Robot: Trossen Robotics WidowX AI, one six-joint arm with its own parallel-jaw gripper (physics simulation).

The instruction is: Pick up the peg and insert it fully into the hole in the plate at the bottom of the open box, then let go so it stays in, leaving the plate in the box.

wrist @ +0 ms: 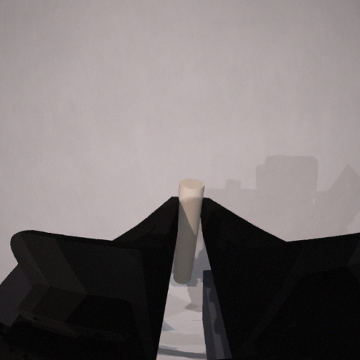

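Note:
A cream, round peg (188,230) is held between the two black fingertips in the wrist view. Its near end shows as a flat disc just above the tips, and its other end reaches down into the gap between the fingers. My gripper (189,203) is shut on the peg. Part of a dark blue-grey surface, which may be a wall of the box (212,315), shows in the gap beside the right finger. The plate and its hole cannot be made out; the fingers hide much of the lower part of the view.
A pale grey surface (150,90) fills the upper part of the view. Soft shadows with blocky outlines fall on it at the right. A lighter surface with darker patches shows low between the fingers.

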